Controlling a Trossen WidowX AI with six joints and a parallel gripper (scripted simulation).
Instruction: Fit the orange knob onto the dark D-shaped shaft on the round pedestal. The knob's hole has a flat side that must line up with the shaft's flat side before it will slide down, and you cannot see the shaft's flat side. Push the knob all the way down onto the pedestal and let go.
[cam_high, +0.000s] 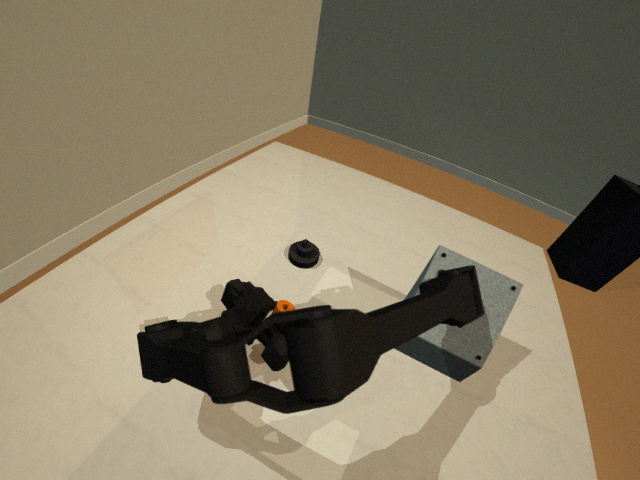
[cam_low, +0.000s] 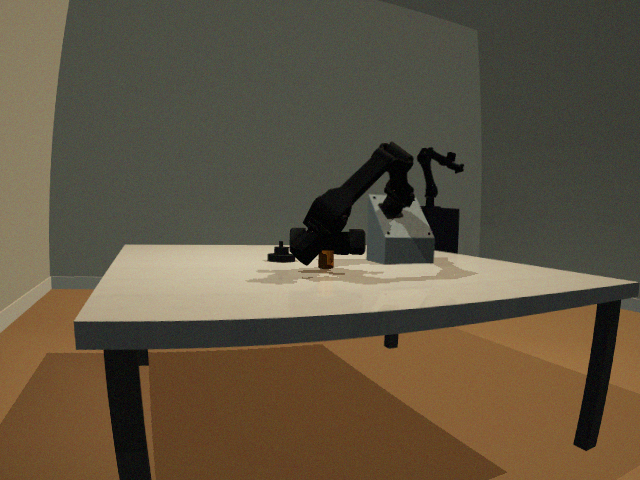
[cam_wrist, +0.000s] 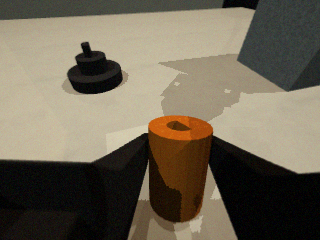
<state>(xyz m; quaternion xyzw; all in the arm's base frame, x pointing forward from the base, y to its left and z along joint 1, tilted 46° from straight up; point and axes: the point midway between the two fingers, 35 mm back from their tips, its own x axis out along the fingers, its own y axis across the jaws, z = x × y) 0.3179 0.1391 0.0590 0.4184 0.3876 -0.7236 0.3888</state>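
The orange knob is 10 mm to the left of my gripper tip, 10 mm below it and 10 mm ahead of it. Also, from my gripper tip: pedestal (200 mm to the right, 40 mm ahead, 10 mm below).
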